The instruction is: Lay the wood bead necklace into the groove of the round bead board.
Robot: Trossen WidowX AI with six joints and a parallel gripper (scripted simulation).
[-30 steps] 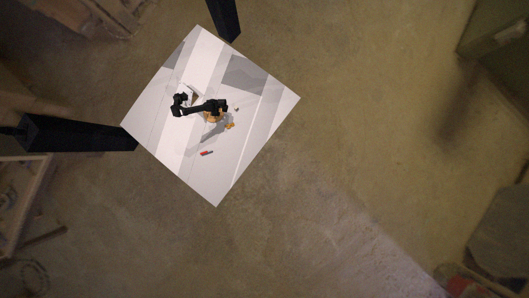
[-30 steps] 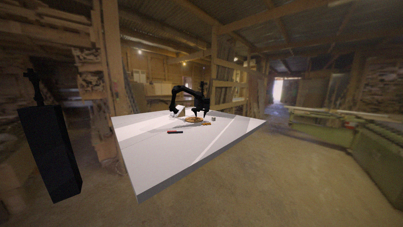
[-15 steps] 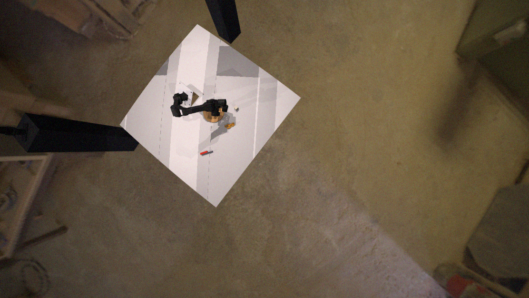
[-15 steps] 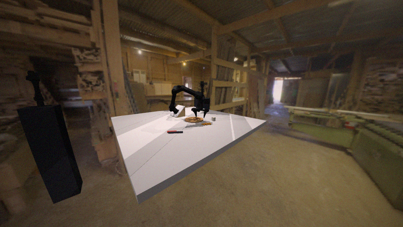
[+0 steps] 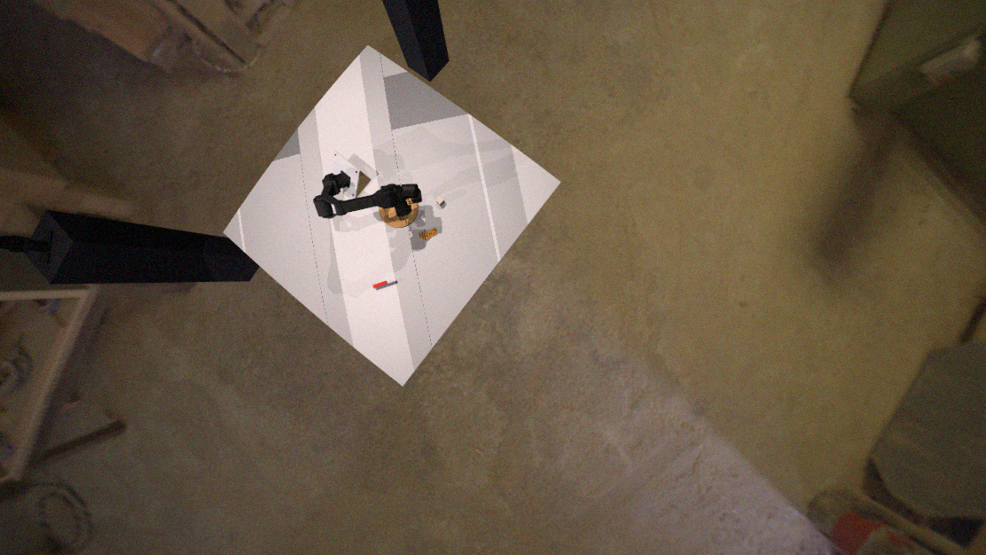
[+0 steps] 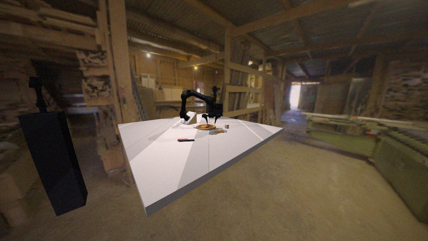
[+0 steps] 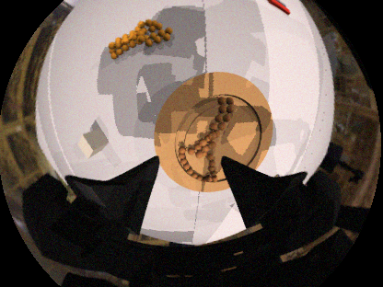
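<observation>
Now: the small grey cube 120 mm ahead of my gripper tip, 110 mm to the left of it and 20 mm below it. Round my gripper tip: black marker 150 mm ahead, 390 mm to the right, 30 mm below.
</observation>
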